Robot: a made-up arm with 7 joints.
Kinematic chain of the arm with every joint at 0, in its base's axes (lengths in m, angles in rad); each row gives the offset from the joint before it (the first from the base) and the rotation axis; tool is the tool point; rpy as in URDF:
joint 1: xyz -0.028 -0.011 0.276 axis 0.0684 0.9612 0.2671
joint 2: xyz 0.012 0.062 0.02 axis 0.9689 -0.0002 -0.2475
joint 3: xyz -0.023 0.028 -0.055 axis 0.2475 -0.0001 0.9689
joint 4: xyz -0.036 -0.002 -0.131 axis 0.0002 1 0
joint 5: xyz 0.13 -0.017 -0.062 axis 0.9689 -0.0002 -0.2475
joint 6: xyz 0.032 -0.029 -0.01 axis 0.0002 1 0
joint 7: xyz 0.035 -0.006 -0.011 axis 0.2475 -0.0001 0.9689
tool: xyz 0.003 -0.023 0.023 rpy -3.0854 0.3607 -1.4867
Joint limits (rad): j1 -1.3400..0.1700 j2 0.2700..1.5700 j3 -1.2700..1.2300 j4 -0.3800..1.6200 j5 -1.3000..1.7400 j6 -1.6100..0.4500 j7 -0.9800..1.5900
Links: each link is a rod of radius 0.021 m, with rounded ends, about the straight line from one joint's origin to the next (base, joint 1, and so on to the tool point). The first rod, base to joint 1, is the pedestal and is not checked.
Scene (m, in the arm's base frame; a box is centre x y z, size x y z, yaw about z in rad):
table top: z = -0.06
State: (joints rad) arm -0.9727 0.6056 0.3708 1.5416 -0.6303 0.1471 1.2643
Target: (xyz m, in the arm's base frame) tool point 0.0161 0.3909 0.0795
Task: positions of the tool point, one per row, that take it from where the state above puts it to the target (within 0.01 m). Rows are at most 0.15 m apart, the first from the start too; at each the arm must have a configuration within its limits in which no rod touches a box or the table.
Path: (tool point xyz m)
1: 0.1882 0.3007 0.0273
2: 0.0970 0.3551 0.0396
3: 0.0161 0.3909 0.0795

